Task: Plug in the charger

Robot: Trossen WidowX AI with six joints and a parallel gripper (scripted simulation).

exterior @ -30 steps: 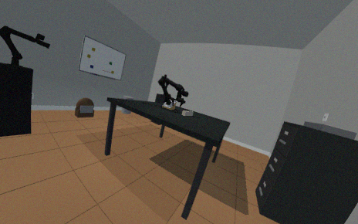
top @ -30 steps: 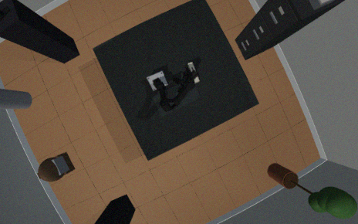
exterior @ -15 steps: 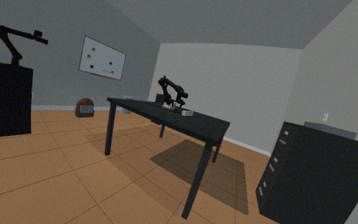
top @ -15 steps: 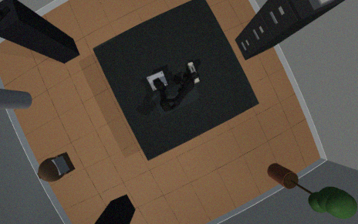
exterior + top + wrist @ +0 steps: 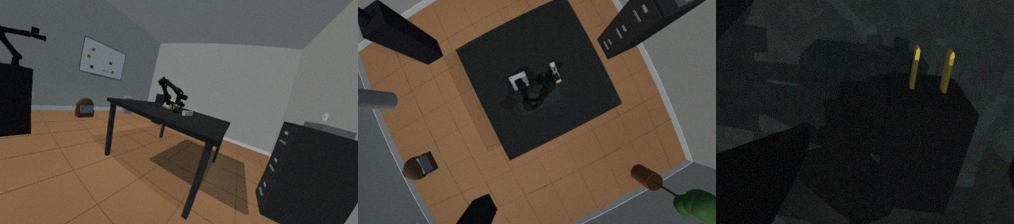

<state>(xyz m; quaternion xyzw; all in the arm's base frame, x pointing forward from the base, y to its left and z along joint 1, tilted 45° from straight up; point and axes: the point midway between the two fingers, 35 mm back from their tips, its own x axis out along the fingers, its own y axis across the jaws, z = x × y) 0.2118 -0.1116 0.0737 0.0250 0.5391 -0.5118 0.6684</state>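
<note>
My gripper tip is now 1 cm to the left of the black two-prong charger, 1 cm short of it and 1 cm above it.
</note>
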